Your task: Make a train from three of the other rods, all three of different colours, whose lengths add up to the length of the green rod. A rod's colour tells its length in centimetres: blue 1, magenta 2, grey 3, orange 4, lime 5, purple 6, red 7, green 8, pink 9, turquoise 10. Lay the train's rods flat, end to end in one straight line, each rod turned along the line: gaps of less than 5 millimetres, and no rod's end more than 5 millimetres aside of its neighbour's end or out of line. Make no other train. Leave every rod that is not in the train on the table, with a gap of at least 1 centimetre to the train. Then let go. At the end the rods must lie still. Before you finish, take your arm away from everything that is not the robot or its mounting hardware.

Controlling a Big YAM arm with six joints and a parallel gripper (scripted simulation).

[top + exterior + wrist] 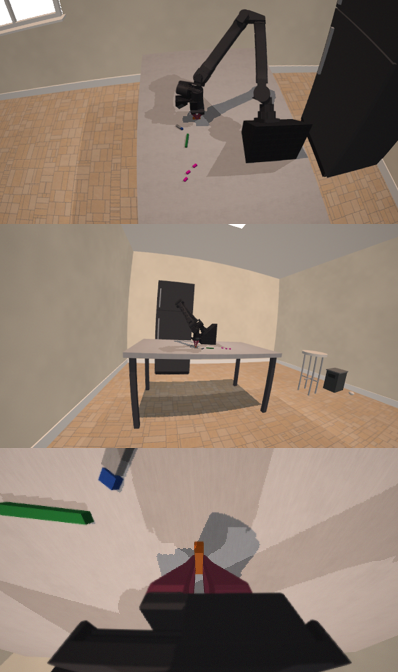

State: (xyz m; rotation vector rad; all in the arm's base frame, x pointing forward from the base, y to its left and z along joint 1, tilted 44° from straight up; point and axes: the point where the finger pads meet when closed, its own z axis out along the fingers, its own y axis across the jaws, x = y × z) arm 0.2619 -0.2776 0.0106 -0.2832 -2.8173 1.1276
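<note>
The grey rod is 10 cm ahead of my hand, 4 cm to the left of it and 1 cm below it. Also, from my hand: blue rod: 9 cm ahead, 6 cm to the left, 1 cm below; green rod: 8 cm ahead, 14 cm to the left, 1 cm below; orange rod: right at my hand.
</note>
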